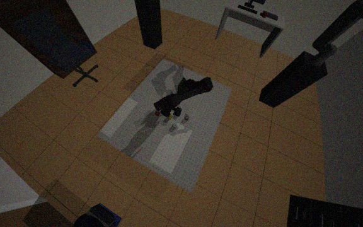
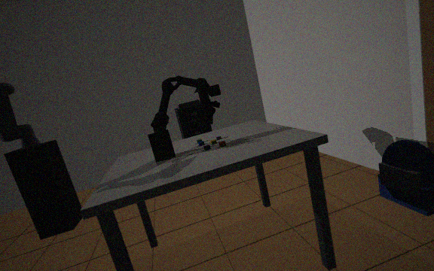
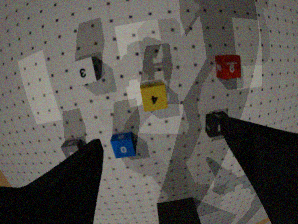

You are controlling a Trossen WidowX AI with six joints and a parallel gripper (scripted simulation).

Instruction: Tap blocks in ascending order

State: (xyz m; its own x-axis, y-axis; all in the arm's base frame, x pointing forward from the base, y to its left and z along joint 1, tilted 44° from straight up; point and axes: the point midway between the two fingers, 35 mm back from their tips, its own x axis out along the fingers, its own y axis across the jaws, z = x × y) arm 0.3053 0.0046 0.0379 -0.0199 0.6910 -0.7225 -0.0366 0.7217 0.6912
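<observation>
Now: the blue block 120 mm below my gripper tip, 80 mm behind it and 50 mm to the left of it. Also, from my gripper tip: pale block (120 mm below, 80 mm to the left, 40 mm ahead); red block (120 mm to the right, 120 mm below, 20 mm ahead); yellow block (120 mm below, 10 mm behind).
</observation>
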